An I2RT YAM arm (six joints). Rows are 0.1 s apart.
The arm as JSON. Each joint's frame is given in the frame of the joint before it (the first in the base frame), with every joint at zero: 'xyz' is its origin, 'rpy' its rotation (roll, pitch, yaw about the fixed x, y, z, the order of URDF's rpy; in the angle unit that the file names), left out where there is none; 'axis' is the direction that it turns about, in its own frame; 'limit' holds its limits. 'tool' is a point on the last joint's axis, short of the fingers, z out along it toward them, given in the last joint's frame.
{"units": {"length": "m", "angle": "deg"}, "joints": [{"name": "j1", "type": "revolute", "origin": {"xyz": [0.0, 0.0, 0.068], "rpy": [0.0, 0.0, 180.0]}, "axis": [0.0, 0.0, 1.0], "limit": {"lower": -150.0, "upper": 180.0}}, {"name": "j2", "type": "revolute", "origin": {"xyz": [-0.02, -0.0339, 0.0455], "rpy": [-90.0, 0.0, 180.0]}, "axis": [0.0, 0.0, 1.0], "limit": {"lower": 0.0, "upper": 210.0}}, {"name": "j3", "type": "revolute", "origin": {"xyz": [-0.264, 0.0, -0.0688], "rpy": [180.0, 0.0, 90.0]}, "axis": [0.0, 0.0, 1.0], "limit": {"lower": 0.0, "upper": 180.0}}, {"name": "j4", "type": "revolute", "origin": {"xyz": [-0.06, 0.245, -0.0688], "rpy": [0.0, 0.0, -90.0]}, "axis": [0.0, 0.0, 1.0], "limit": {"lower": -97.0, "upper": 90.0}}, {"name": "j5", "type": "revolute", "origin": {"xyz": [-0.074, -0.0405, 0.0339], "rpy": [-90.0, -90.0, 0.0]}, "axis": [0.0, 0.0, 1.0], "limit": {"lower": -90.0, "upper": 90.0}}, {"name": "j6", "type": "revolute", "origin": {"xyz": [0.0, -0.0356, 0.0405], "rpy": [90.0, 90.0, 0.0]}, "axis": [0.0, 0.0, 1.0], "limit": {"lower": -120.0, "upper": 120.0}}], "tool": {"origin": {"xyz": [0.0, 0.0, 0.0], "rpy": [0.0, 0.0, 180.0]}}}
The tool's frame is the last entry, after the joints.
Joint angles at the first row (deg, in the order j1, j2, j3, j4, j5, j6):
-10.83, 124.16, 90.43, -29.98, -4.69, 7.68
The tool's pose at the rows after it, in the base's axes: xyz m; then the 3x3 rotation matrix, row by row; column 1 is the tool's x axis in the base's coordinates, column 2 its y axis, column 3 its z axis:
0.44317 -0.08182 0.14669; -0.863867 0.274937 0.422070; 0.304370 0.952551 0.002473; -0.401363 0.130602 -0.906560
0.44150 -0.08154 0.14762; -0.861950 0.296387 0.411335; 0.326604 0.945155 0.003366; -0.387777 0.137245 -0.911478
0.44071 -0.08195 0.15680; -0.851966 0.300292 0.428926; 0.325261 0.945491 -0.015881; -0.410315 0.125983 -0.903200
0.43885 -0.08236 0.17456; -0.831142 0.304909 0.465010; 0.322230 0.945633 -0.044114; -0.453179 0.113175 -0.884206
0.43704 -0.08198 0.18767; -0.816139 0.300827 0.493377; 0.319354 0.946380 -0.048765; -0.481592 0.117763 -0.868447
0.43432 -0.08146 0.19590; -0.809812 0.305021 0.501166; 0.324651 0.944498 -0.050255; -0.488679 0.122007 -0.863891
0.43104 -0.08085 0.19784; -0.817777 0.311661 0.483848; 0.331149 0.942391 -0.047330; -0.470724 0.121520 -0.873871
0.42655 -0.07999 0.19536; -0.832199 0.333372 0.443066; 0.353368 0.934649 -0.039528; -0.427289 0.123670 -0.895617
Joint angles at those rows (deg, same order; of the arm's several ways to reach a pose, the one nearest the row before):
-10.83, 124.09, 90.43, -31.79, -4.69, 7.88
-10.83, 123.87, 90.43, -32.69, -4.62, 9.17
-10.83, 122.65, 90.43, -32.62, -3.73, 9.19
-10.83, 120.29, 90.43, -32.40, -2.52, 9.23
-10.83, 118.54, 90.43, -32.27, -2.57, 9.23
-10.83, 117.34, 90.43, -32.95, -2.57, 9.61
-10.83, 116.88, 90.45, -34.59, -2.55, 9.89
-10.83, 116.88, 90.43, -37.26, -2.55, 11.01

